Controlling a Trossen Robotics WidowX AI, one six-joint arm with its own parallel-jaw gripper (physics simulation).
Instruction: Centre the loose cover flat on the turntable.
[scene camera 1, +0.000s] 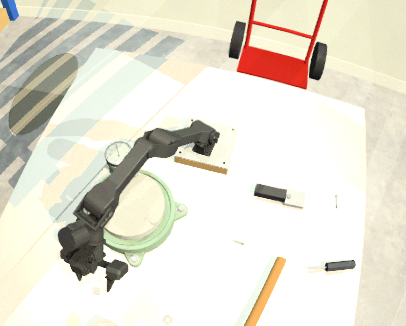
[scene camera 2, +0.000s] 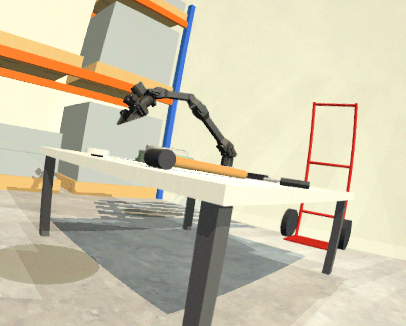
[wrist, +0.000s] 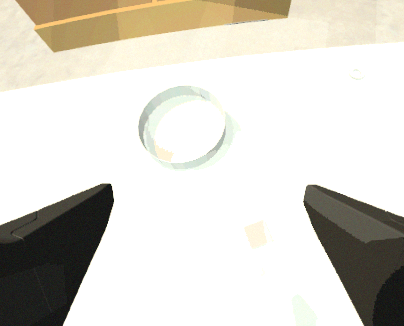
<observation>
My gripper (scene camera 1: 94, 286) is open and holds nothing. An orange-handled hammer (scene camera 2: 166, 159) rests on the table. Further things: a round dial gauge (scene camera 1: 134, 250).
My gripper also shows in the wrist view (wrist: 210, 193). The wrist view does not show the orange-handled hammer: it is out of frame.
</observation>
